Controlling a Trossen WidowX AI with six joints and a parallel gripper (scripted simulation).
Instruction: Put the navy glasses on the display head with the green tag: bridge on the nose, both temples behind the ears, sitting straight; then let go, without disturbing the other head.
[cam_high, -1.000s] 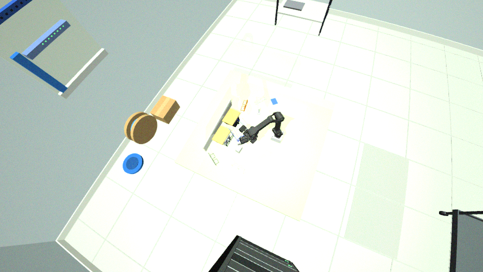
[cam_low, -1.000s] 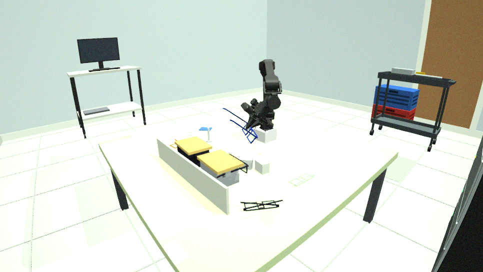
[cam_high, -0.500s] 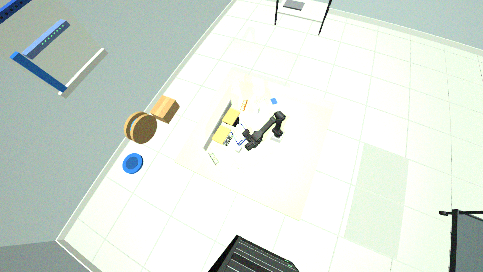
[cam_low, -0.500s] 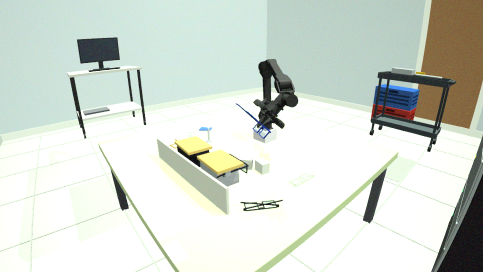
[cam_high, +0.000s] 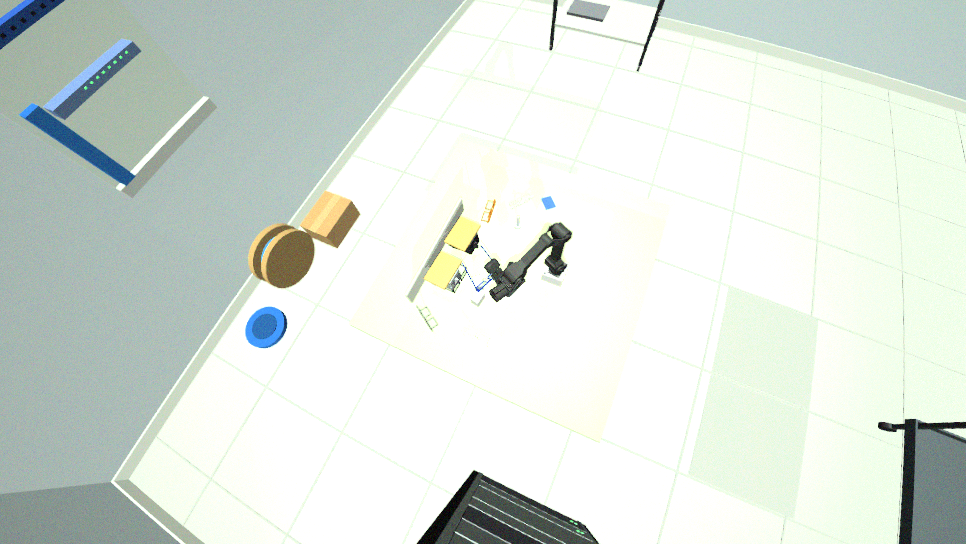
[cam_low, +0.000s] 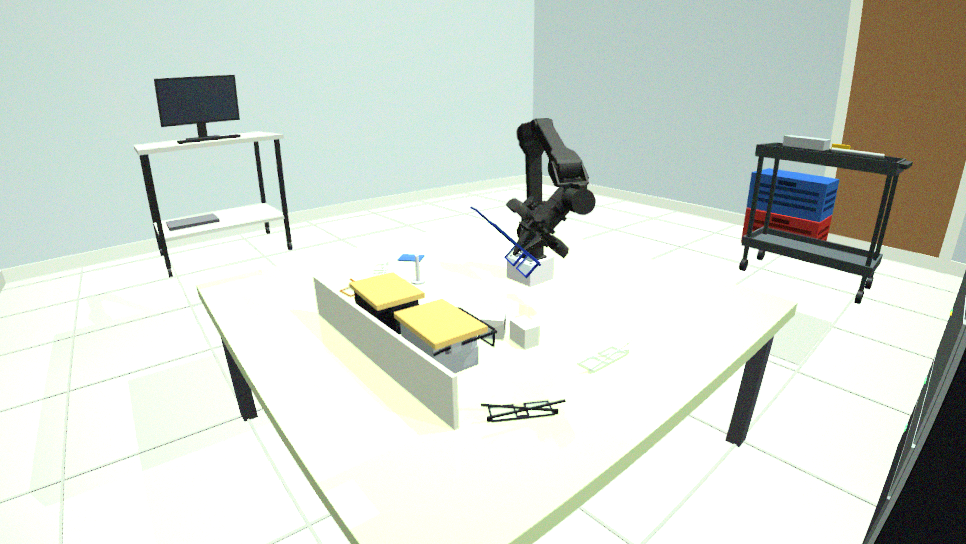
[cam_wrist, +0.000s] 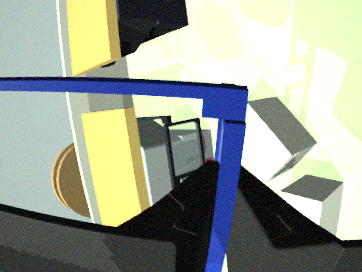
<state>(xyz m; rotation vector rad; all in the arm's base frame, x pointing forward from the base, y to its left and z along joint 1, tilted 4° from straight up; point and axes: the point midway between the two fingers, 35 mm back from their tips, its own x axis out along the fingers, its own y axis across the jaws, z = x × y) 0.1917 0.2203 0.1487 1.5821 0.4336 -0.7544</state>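
The dark display head is 25 cm ahead of my gripper tip, 14 cm to the right of it and 12 cm below it. Also, from my gripper tip: low white wall (36 cm ahead, 12 cm below, 1 cm to the right).
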